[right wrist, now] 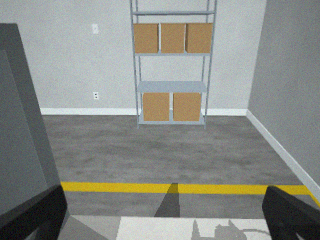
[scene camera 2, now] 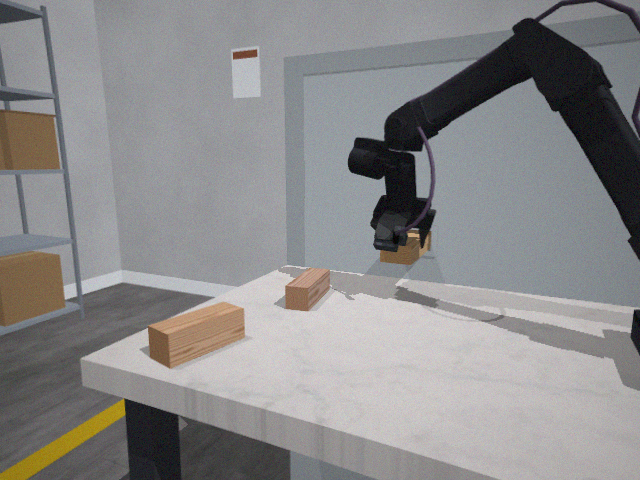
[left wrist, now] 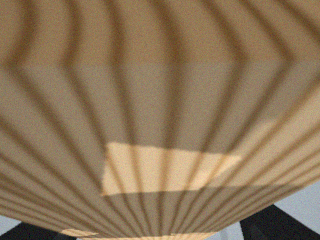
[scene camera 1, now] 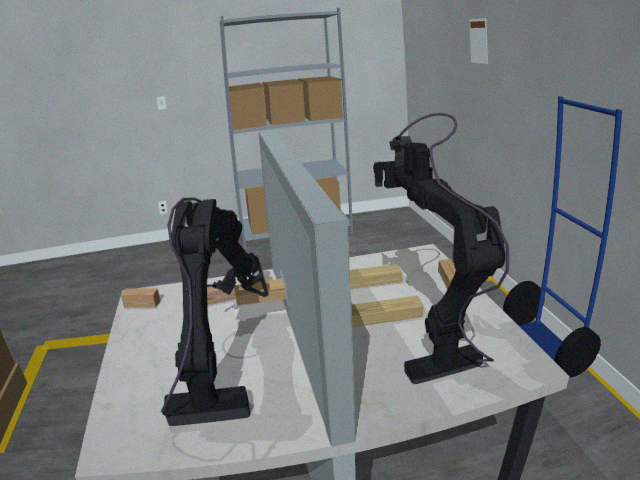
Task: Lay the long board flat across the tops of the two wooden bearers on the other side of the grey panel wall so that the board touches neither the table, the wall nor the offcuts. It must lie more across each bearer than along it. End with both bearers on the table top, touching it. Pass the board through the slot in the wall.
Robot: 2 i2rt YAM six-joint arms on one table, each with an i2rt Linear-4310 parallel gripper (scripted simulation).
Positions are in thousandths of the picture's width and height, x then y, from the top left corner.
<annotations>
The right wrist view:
my right gripper: 511, 815
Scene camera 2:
long board: 637, 532
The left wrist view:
my left gripper: 498, 819
long board: 373, 498
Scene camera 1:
my left gripper: 415, 603
my right gripper: 609, 345
</annotations>
